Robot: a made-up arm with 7 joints.
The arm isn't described. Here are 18 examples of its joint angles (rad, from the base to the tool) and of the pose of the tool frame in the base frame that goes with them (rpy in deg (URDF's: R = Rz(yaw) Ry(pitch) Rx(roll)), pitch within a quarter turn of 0, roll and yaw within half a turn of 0; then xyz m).
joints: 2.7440 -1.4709 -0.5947 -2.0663 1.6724 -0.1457 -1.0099
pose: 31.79 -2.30 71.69 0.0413 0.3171 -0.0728
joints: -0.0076 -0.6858 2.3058 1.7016 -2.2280 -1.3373 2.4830
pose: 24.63 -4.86 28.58 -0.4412 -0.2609 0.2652
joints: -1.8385 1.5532 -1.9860 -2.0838 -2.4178 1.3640 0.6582
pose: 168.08 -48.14 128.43 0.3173 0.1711 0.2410
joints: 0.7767 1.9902 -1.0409 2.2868 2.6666 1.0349 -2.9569
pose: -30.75 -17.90 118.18 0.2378 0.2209 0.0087
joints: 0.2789 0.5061 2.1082 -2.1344 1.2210 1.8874 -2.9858
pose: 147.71 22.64 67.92 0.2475 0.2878 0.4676
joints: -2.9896 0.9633 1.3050 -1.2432 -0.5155 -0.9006 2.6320
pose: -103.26 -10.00 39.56 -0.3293 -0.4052 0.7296
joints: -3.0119 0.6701 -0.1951 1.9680 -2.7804 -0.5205 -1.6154
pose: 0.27 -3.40 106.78 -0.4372 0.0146 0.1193
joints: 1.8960 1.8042 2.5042 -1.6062 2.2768 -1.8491 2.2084
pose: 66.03 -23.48 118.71 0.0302 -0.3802 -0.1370
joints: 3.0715 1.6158 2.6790 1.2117 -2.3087 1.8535 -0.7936
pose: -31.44 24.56 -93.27 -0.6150 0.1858 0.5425
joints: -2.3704 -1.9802 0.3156 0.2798 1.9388 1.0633 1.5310
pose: 13.13 52.03 -143.14 0.6807 -0.4471 0.0212
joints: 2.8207 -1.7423 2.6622 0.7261 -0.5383 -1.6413 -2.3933
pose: 176.02 -73.68 149.12 0.6645 0.2510 -0.0172
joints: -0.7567 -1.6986 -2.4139 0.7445 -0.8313 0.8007 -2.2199
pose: -9.50 0.45 -113.08 -0.6209 -0.3043 -0.1016
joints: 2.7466 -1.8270 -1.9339 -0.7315 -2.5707 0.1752 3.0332
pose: 91.00 -1.62 -18.77 0.5787 0.6355 0.2471
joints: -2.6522 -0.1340 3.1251 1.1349 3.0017 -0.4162 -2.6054
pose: 74.10 66.29 -128.45 0.5147 -0.2568 0.7968
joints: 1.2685 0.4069 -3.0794 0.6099 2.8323 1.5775 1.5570
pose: 100.31 -4.10 -148.40 0.1021 -0.1667 1.0893
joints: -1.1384 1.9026 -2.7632 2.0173 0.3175 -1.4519 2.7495
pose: -168.04 72.16 71.87 0.0624 0.4363 0.6102
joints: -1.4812 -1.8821 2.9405 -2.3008 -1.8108 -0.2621 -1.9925
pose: 172.06 31.44 118.09 -0.1260 -0.1326 0.6762
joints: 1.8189 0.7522 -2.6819 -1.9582 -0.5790 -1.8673 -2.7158
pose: -55.35 -61.83 85.78 -0.1557 -0.2970 0.1997
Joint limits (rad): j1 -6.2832..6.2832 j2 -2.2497..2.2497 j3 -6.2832..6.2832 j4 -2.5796..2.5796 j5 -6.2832..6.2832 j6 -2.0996..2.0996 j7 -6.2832..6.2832
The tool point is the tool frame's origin. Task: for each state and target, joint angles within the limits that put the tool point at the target. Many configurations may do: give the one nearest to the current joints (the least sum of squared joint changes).
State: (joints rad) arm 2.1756 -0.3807 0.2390 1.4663 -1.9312 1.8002 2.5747
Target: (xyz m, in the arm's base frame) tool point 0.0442 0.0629 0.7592
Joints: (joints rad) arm 2.1665 -1.0582 0.2329 1.9056 -1.7954 2.0996 2.5747
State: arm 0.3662 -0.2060 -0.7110 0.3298 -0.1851 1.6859 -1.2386
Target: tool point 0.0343 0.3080 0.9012
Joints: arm 0.3340 -0.4159 -1.0125 0.7858 -0.2591 1.7910 -1.2386
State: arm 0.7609 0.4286 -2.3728 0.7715 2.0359 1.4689 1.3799
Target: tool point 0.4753 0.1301 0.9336
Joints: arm 0.3750 0.6593 -2.1977 0.7966 1.9950 1.2605 1.3799
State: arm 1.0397 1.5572 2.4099 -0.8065 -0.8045 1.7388 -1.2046
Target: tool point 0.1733 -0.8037 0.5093
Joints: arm 1.3402 1.2186 2.4542 -0.3619 -0.6982 1.2384 -1.2046
